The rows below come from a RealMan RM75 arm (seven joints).
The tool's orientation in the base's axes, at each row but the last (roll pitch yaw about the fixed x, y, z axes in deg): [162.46 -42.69 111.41]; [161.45 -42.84 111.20]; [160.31 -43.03 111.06]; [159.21 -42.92 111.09]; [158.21 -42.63 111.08]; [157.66 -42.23 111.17]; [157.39 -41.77 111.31]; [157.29 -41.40 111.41]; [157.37 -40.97 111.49]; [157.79 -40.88 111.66]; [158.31 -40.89 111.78]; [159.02 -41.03 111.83]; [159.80 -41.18 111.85]
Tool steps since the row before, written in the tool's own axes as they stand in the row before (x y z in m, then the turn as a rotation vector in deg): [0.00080 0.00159 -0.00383 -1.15 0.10 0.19]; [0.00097 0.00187 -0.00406 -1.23 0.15 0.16]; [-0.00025 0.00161 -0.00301 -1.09 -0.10 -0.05]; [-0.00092 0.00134 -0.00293 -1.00 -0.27 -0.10]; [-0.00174 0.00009 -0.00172 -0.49 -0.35 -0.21]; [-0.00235 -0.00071 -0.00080 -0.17 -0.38 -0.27]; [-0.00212 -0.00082 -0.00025 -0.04 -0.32 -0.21]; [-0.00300 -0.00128 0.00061 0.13 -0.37 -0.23]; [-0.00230 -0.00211 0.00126 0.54 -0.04 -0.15]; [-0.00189 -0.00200 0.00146 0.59 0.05 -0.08]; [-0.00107 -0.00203 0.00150 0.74 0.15 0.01]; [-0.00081 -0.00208 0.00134 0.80 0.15 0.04]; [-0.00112 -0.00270 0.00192 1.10 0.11 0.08]
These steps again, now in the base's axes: [0.00114 -0.00193 0.00358 0.41 -0.64 -0.89]; [0.00128 -0.00198 0.00392 0.48 -0.71 -0.91]; [0.00136 -0.00214 0.00230 0.19 -0.79 -0.73]; [0.00123 -0.00259 0.00173 -0.01 -0.79 -0.68]; [0.00034 -0.00242 0.00002 -0.23 -0.52 -0.28]; [-0.00015 -0.00226 -0.00123 -0.35 -0.35 -0.04]; [-0.00024 -0.00173 -0.00148 -0.32 -0.21 0.03]; [-0.00031 -0.00179 -0.00278 -0.42 -0.11 0.14]; [-0.00120 -0.00095 -0.00300 -0.21 0.27 0.45]; [-0.00119 -0.00053 -0.00283 -0.13 0.36 0.46]; [-0.00146 0.00006 -0.00232 -0.06 0.54 0.52]; [-0.00162 0.00011 -0.00204 -0.08 0.61 0.54]; [-0.00209 0.00019 -0.00280 -0.20 0.84 0.70]
